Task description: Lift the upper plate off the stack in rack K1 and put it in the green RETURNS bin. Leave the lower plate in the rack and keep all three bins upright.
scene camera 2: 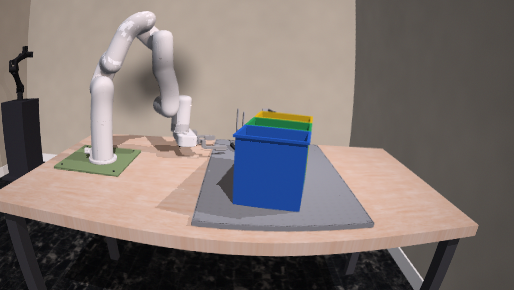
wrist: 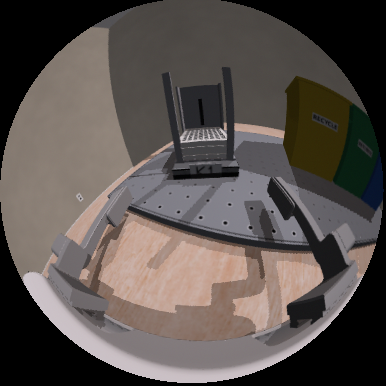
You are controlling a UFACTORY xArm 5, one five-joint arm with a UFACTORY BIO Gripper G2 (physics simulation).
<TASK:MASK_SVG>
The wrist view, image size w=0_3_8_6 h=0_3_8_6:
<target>my gripper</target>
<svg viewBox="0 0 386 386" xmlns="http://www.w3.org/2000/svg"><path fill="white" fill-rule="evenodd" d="M364 274L357 278L356 262L347 255L355 243L354 235L347 223L341 224L324 237L299 197L278 176L270 177L267 192L284 220L288 220L290 216L295 217L316 262L320 265L323 279L314 288L286 305L289 319L273 327L229 339L184 340L148 333L105 314L109 301L81 283L79 275L88 265L106 225L117 227L130 204L132 195L127 186L116 188L79 245L65 235L57 234L51 245L51 251L57 259L54 263L49 263L47 277L39 272L30 271L23 275L22 281L49 320L70 340L98 359L147 378L198 383L250 374L293 354L331 323L346 305Z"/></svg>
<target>yellow bin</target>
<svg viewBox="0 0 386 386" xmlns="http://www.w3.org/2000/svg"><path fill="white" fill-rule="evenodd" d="M296 75L284 90L286 92L286 119L282 144L289 165L318 175L331 182L343 151L348 127L349 105L352 105L352 102L324 85Z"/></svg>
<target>gridded plate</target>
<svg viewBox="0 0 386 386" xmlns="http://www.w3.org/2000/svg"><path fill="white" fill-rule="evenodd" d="M180 136L182 152L226 149L226 133L220 127L188 128Z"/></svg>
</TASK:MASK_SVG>
